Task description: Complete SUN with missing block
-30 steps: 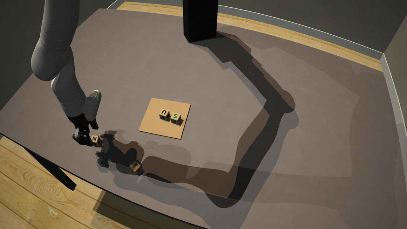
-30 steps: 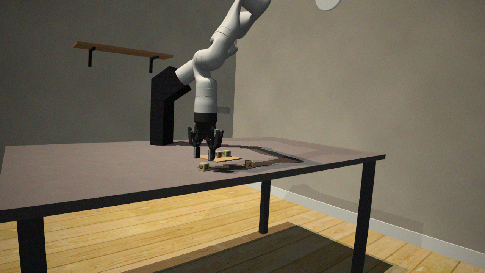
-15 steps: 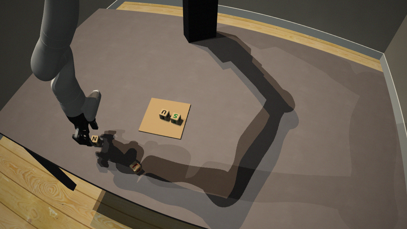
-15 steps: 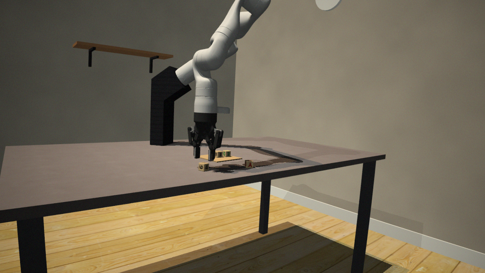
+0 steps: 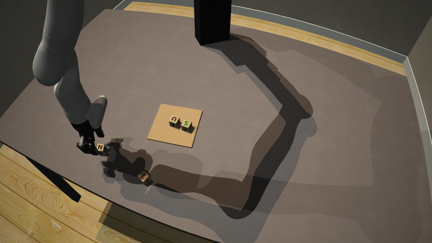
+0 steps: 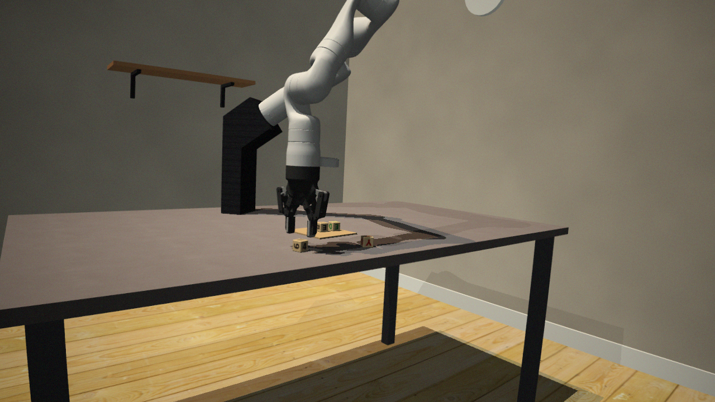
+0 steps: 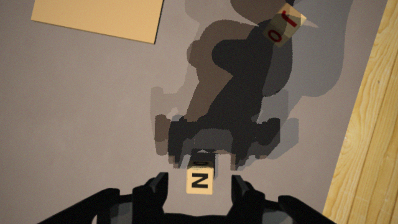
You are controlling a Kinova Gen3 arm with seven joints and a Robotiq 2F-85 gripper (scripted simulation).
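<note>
Right now the N block is 40 mm below my hand. Also, from my hand: U block (220 mm behind, 110 mm to the left, 30 mm below); then S block (230 mm behind, 150 mm to the left, 30 mm below); then mat (220 mm behind, 110 mm to the left, 50 mm below).
</note>
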